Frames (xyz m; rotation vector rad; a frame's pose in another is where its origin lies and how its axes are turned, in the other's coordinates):
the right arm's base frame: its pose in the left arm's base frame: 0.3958 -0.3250 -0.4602 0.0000 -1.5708 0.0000
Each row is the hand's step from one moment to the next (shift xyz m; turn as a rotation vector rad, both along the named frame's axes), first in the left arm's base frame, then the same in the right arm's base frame.
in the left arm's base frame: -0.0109 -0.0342 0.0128 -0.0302 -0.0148 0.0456
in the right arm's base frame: 0.0128 -0.0342 0.0109 0.0456 -0.0148 0.0302
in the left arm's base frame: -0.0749 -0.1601 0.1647 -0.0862 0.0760 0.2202
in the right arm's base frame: 0.1647 -0.1601 0.0749 0.2202 0.0760 0.0862
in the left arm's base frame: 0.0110 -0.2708 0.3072 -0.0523 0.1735 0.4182
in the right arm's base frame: 0.3072 -0.2708 -0.0110 0.4182 0.1735 0.0523
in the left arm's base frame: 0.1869 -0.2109 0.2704 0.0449 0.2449 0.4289
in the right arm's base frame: 0.2704 -0.2109 -0.1869 0.4289 0.2449 -0.0449
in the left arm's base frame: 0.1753 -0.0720 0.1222 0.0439 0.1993 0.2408
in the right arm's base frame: 0.1222 -0.0720 -0.1753 0.2408 0.1993 -0.0439
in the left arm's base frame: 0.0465 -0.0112 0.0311 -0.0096 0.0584 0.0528
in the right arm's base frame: 0.0311 -0.0112 -0.0465 0.0528 0.0584 0.0096
